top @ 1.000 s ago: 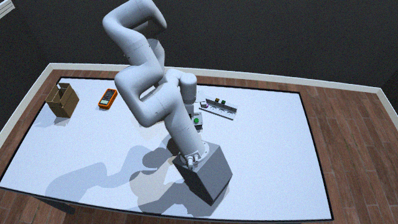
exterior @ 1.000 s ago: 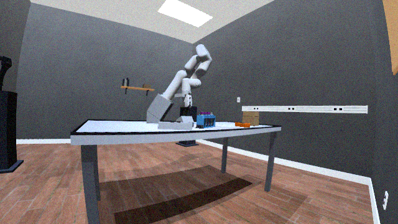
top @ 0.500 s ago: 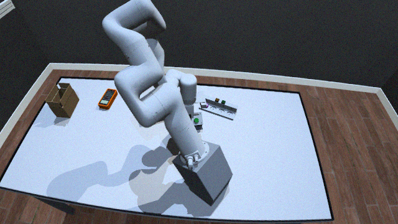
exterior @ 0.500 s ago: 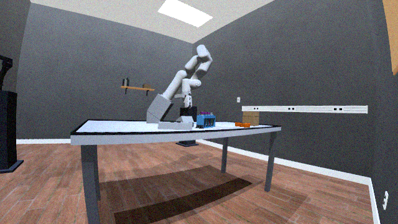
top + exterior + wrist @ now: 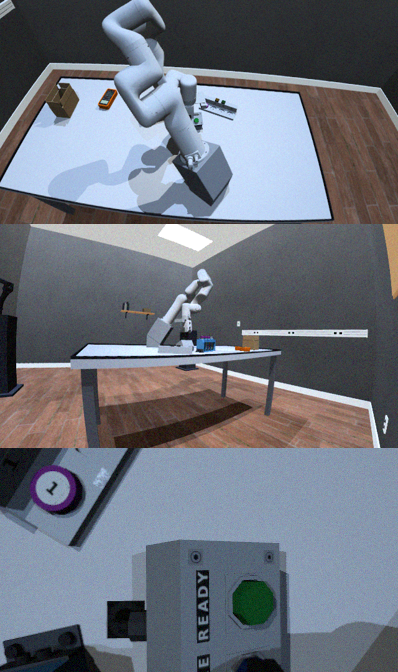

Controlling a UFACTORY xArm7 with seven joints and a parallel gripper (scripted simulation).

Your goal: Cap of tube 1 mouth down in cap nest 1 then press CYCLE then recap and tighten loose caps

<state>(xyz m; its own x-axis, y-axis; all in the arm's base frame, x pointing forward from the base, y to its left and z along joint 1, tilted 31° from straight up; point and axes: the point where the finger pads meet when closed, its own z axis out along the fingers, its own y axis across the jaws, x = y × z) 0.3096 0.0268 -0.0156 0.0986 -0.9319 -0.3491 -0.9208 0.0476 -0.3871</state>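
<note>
Right now the grey key housing is 20 mm ahead of my hand, 20 mm to the right of it and 40 mm below it.
</note>
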